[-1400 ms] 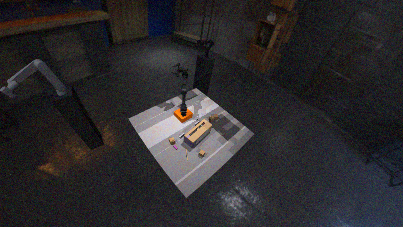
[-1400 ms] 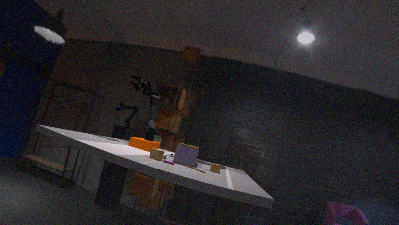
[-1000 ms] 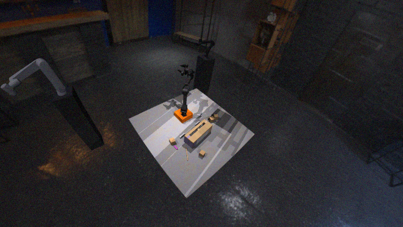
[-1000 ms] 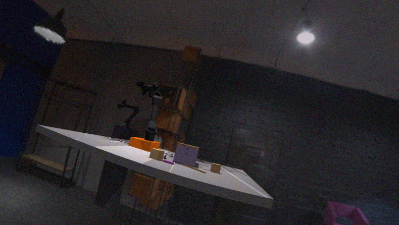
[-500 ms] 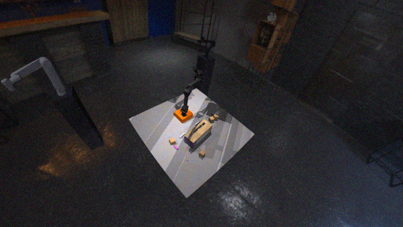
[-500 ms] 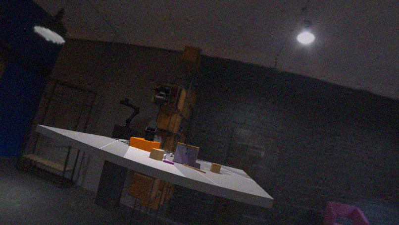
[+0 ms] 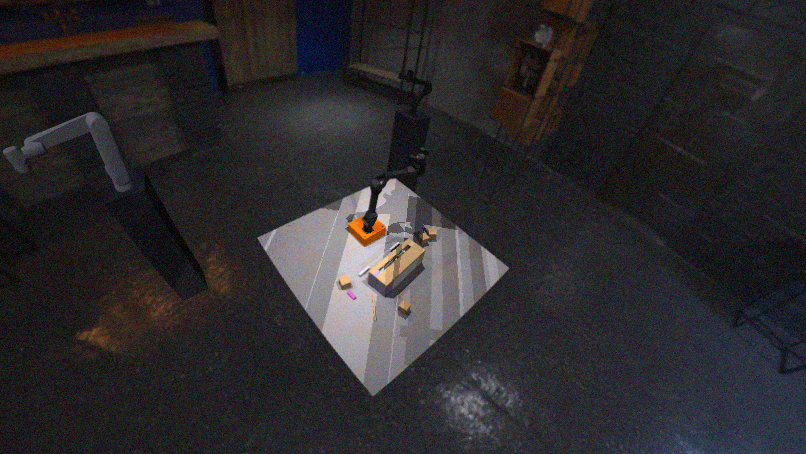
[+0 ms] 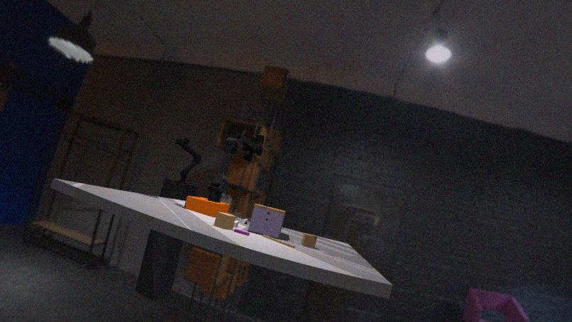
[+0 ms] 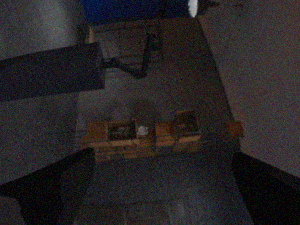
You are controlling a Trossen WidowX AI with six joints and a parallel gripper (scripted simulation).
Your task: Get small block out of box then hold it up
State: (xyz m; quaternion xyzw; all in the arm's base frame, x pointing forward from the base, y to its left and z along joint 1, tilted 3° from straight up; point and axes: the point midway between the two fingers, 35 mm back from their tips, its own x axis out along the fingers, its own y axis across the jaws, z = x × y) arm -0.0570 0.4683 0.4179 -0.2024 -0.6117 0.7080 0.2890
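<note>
Right now my gripper tip is 410 mm short of the box, 490 mm to the left of it and 450 mm above it. Round my gripper tip: thin stick (590 mm ahead, 750 mm to the right, 510 mm below); tan block (420 mm ahead, 460 mm to the right, 430 mm below).
</note>
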